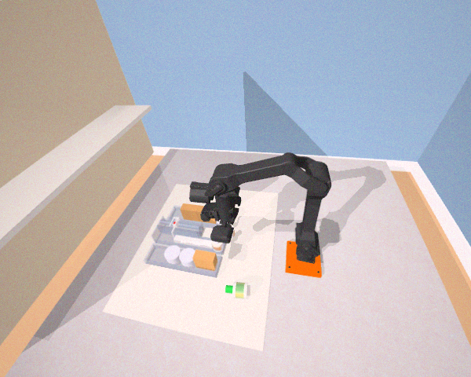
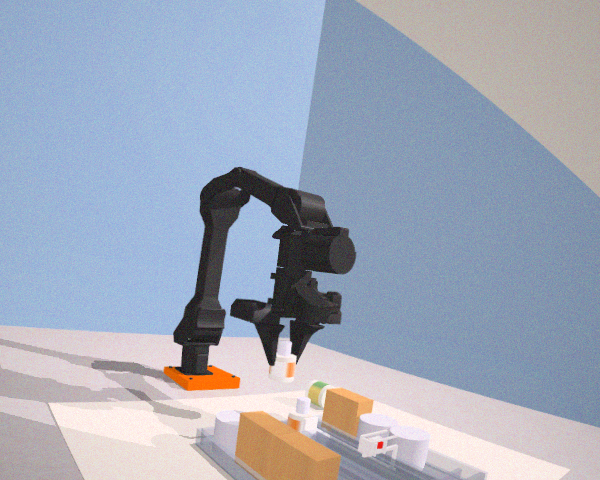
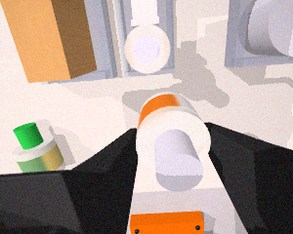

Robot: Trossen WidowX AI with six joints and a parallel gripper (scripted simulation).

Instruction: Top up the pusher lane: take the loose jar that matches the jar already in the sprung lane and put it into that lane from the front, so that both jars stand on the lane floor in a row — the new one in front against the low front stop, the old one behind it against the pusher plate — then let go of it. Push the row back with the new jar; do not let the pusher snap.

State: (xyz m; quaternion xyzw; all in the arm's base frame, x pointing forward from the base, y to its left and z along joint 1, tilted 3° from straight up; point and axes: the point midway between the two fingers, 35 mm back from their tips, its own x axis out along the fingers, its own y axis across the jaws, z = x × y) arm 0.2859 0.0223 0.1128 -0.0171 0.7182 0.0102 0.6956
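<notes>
Right now the grey rack is 20 cm ahead of my gripper tip, 1 cm to the right of it and 9 cm below it.
</notes>
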